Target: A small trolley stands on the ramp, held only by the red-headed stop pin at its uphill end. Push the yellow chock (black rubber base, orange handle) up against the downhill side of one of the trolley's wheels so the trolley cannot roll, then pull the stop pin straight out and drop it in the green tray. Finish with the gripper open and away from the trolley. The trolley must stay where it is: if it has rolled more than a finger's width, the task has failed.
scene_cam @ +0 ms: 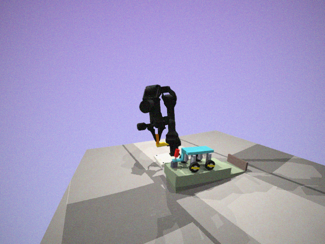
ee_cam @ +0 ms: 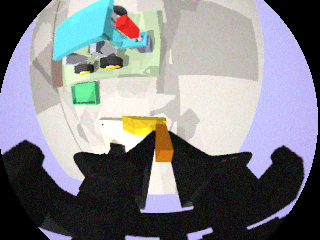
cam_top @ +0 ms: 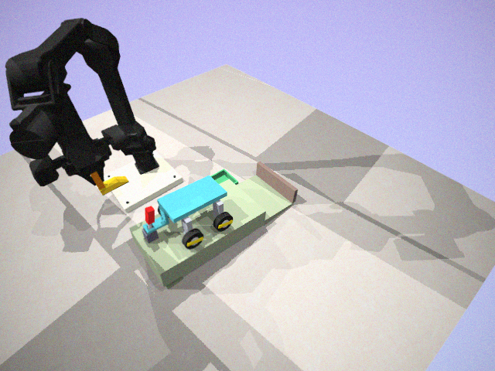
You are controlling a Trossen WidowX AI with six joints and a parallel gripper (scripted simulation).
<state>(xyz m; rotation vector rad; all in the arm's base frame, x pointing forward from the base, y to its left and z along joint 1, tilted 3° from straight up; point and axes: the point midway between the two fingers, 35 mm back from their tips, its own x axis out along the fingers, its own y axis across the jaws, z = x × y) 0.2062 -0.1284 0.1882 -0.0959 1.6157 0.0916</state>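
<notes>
My gripper tip is 20 mm to the right of the yellow chock and 10 mm above it. The rest, counted from my gripper tip: red-headed stop pin: 130 mm ahead, 60 mm to the left, 50 mm below; pale green ramp: 160 mm to the left, 140 mm ahead, 130 mm below; cyan-topped trolley: 150 mm to the left, 140 mm ahead, 60 mm below.
</notes>
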